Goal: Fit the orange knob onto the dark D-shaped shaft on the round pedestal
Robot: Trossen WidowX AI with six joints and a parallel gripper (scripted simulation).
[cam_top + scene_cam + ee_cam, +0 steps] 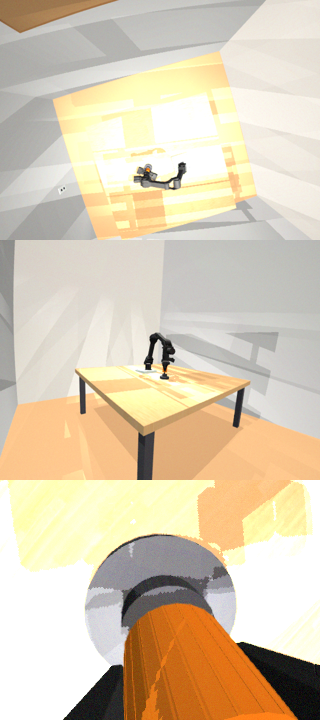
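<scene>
Right now my gripper tip is 2 cm below the orange knob. The rest, counted from my gripper tip: pedestal (4 cm below).
</scene>
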